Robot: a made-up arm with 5 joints.
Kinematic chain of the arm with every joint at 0, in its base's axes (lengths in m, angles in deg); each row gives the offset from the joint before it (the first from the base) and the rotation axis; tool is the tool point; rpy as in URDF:
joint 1: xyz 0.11 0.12 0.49 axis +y
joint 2: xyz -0.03 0 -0.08 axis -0.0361 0.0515 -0.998
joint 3: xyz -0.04 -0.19 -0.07 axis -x
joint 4: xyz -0.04 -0.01 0 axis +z
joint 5: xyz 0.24 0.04 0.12 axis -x
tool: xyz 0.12 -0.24 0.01 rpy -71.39 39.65 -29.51
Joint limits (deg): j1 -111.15..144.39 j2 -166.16..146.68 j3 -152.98..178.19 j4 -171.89..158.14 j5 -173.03..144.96
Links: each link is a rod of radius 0.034 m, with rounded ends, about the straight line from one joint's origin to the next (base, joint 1, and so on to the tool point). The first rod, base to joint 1, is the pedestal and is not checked.
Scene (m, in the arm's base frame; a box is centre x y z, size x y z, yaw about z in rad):
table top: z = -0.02
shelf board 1: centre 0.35 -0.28 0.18 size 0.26 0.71 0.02 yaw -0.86
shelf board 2: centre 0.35 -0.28 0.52 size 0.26 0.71 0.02 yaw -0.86
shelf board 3: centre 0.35 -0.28 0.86 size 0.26 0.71 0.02 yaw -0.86
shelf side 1: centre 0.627 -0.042 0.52 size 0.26 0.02 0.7 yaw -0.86
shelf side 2: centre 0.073 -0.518 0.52 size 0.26 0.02 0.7 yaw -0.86
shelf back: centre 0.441 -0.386 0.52 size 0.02 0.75 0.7 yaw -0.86
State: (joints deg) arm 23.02 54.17 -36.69 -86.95 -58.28
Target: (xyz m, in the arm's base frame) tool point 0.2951 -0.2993 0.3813
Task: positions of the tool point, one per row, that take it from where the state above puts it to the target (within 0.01 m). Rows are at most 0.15 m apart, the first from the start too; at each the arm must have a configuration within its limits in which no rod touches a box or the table.
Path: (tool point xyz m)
1: -0.4911 -0.1108 0.3745
2: -0.4424 -0.1897 0.4400
3: -0.3700 -0.2482 0.4911
4: -0.2850 -0.2838 0.5177
5: -0.2019 -0.2960 0.5149
6: -0.1356 -0.2867 0.4847
7: -0.0985 -0.2590 0.4356
8: -0.0199 -0.2876 0.3705
9: 0.0801 -0.3047 0.3356
10: 0.1899 -0.3088 0.3383
11: 0.2951 -0.2993 0.3813

